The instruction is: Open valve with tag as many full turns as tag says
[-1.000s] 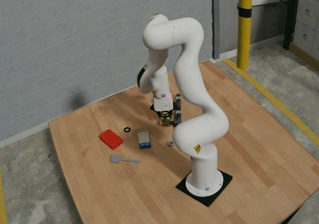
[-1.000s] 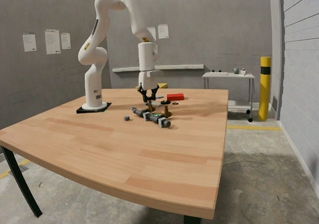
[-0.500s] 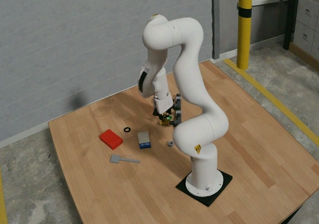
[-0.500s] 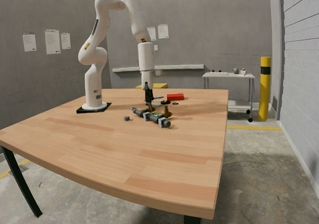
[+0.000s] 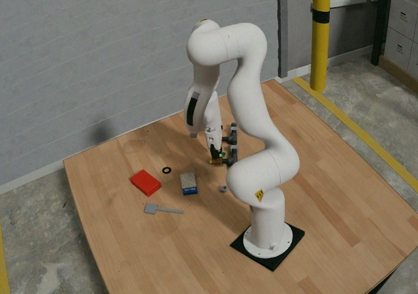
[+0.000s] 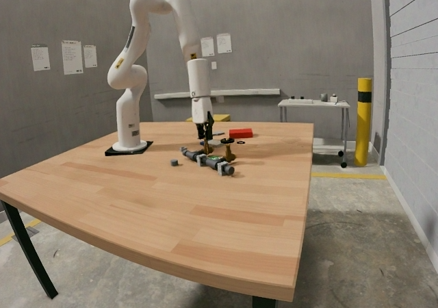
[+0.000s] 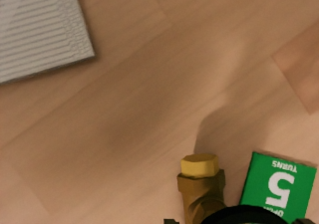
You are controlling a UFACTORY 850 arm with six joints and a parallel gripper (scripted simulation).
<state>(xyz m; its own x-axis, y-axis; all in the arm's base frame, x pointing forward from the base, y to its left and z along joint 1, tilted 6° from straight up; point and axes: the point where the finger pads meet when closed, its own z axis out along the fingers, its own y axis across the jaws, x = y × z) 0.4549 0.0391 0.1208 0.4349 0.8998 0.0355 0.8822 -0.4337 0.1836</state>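
My hand is 5 cm short of the green tag, 3 cm to the left of it and 9 cm above it. Round my hand: red block: 33 cm to the left, 8 cm below; grey paddle-shaped tool: 16 cm behind, 30 cm to the left, 9 cm below; blue-and-grey box: 7 cm behind, 15 cm to the left, 8 cm below.
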